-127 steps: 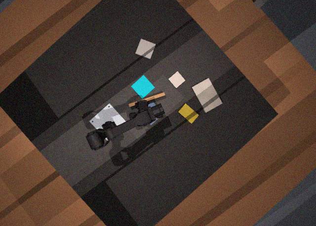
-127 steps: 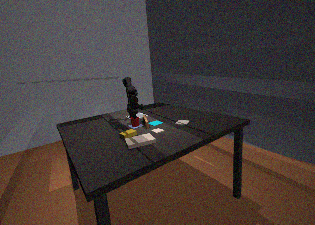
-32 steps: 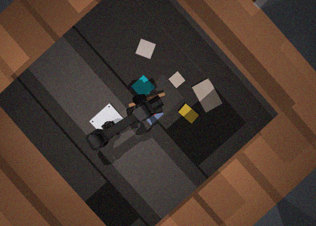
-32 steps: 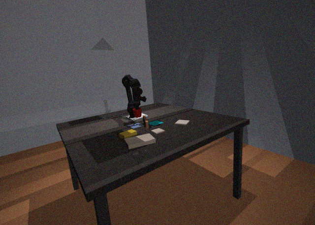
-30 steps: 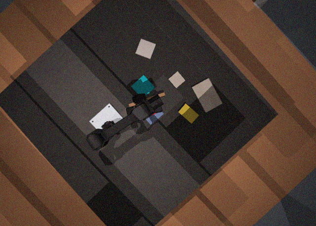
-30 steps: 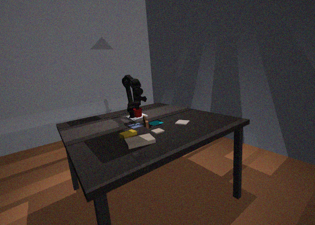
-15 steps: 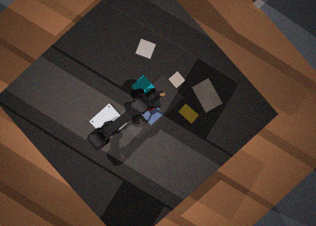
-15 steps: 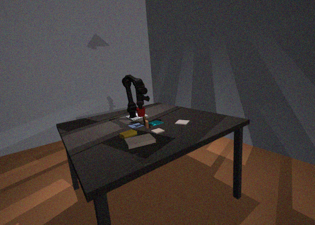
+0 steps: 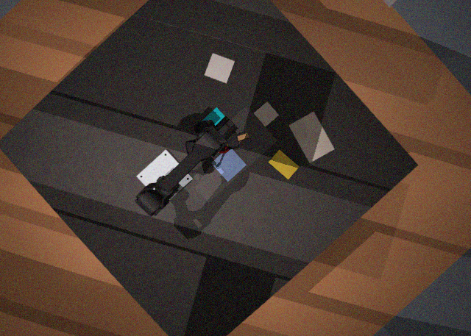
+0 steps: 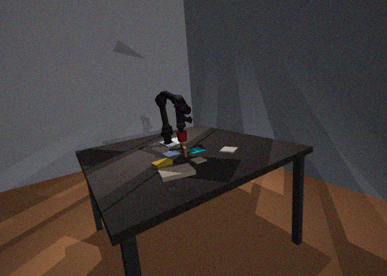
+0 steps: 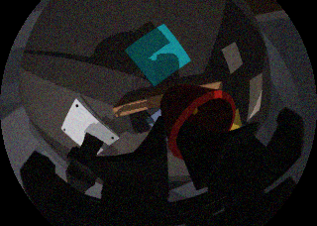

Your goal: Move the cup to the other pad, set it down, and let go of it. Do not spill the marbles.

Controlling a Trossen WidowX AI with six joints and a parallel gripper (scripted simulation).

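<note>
Right now the teal pad is 7 cm ahead of my gripper tip, 5 cm to the left of it and 13 cm below it. Round my gripper tip: wooden bar (2 cm ahead, 2 cm to the right, 10 cm below); light blue pad (3 cm behind, 9 cm to the right, 13 cm below); cup (2 cm ahead, 2 cm to the right).
</note>
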